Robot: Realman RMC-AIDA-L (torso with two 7-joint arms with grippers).
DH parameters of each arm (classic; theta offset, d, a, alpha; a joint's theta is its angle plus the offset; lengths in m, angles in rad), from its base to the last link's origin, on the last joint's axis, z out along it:
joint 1: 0 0.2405 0 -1.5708
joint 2: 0 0 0 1.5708
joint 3: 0 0.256 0 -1.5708
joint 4: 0 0 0 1.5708
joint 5: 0 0.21 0 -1.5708
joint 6: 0 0 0 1.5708
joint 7: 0 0.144 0 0
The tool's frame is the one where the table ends.
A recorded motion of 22 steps. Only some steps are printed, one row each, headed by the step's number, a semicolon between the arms.
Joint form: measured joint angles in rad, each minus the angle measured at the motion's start. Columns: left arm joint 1, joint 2, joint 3, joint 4, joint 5, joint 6, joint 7; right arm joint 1, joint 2, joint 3, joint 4, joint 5, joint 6, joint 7.
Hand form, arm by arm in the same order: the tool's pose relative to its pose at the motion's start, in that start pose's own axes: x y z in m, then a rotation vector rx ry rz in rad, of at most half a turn. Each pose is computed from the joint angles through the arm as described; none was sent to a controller.
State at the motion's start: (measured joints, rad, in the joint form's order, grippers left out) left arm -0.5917 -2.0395 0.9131 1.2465 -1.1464 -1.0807 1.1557; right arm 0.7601 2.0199 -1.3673 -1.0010 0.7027 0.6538 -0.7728
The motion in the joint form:
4: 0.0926 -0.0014 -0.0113 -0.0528 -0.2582 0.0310 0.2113; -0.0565 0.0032 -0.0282 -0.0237 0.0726 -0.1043 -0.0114
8: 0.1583 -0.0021 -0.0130 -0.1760 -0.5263 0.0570 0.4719; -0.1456 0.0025 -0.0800 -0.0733 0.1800 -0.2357 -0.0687
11: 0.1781 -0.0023 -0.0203 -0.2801 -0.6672 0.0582 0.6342; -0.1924 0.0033 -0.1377 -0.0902 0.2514 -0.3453 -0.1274
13: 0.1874 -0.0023 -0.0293 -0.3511 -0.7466 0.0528 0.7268; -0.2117 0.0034 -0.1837 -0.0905 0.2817 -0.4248 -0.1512
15: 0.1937 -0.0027 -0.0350 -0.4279 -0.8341 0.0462 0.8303; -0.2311 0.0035 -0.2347 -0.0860 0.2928 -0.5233 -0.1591
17: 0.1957 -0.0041 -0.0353 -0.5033 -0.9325 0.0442 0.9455; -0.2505 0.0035 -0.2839 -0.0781 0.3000 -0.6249 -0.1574
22: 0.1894 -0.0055 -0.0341 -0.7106 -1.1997 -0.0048 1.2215; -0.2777 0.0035 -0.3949 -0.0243 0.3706 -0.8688 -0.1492
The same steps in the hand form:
4: -0.0176 -0.0080 -0.0211 0.0162 0.1477 -0.0169; 0.0054 -0.0040 -0.0044 0.0439 -0.0756 0.0528
8: -0.0439 -0.0171 -0.0364 0.0708 0.2779 -0.0336; 0.0149 -0.0086 -0.0149 0.1059 -0.1672 0.0842
11: -0.0643 -0.0224 -0.0424 0.1192 0.3318 -0.0456; 0.0196 -0.0064 -0.0188 0.1511 -0.2228 0.0741
13: -0.0787 -0.0255 -0.0465 0.1551 0.3571 -0.0610; 0.0214 -0.0033 -0.0193 0.1826 -0.2530 0.0620
15: -0.0933 -0.0277 -0.0501 0.1974 0.3831 -0.0723; 0.0244 -0.0011 -0.0202 0.2290 -0.2837 0.0480
17: -0.1061 -0.0296 -0.0528 0.2513 0.4102 -0.0746; 0.0285 0.0005 -0.0219 0.2784 -0.3138 0.0420
22: -0.1373 -0.0310 -0.0617 0.3994 0.4800 -0.0960; 0.0431 0.0027 -0.0246 0.3921 -0.3733 0.0826

